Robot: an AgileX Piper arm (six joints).
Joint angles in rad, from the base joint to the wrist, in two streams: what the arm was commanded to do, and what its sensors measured. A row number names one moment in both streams.
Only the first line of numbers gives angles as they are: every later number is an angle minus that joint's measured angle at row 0.
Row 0, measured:
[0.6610, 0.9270, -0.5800, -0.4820, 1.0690, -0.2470]
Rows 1 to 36, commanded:
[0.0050, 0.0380, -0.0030, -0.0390, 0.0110, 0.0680]
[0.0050, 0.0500, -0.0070, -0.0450, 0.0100, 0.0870]
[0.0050, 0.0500, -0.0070, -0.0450, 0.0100, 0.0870]
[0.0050, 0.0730, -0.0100, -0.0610, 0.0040, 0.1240]
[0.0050, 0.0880, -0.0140, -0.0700, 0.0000, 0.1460]
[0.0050, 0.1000, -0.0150, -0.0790, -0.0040, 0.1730]
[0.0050, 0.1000, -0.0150, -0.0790, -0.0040, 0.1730]
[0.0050, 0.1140, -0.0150, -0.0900, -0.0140, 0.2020]
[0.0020, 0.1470, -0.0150, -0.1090, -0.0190, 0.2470]
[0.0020, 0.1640, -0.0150, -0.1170, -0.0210, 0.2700]
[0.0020, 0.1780, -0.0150, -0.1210, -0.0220, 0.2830]
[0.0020, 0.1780, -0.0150, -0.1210, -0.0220, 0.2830]
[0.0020, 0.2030, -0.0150, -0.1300, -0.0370, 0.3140]
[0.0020, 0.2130, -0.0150, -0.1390, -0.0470, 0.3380]
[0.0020, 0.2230, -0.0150, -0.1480, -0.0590, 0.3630]
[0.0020, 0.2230, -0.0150, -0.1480, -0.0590, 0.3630]
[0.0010, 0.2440, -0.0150, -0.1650, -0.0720, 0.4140]
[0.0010, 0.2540, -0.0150, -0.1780, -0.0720, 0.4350]
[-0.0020, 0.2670, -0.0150, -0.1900, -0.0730, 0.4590]
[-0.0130, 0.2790, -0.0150, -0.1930, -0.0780, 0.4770]
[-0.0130, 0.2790, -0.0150, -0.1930, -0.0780, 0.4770]
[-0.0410, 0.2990, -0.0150, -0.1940, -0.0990, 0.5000]
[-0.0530, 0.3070, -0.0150, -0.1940, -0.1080, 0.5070]
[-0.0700, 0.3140, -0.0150, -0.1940, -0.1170, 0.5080]
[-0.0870, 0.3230, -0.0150, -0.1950, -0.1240, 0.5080]
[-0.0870, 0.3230, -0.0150, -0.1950, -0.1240, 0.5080]
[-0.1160, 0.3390, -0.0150, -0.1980, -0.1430, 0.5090]
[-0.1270, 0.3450, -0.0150, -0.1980, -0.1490, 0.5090]
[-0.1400, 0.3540, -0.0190, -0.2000, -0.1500, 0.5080]
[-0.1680, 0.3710, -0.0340, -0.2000, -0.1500, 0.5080]
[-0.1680, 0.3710, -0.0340, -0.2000, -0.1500, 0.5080]
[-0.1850, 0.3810, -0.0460, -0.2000, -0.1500, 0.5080]
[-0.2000, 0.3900, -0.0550, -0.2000, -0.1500, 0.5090]
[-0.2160, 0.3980, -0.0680, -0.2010, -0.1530, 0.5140]
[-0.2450, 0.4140, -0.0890, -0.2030, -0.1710, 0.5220]
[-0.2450, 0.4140, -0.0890, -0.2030, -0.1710, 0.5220]
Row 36, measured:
[-0.2080, 0.3970, -0.0610, -0.1610, -0.1610, 0.5010]
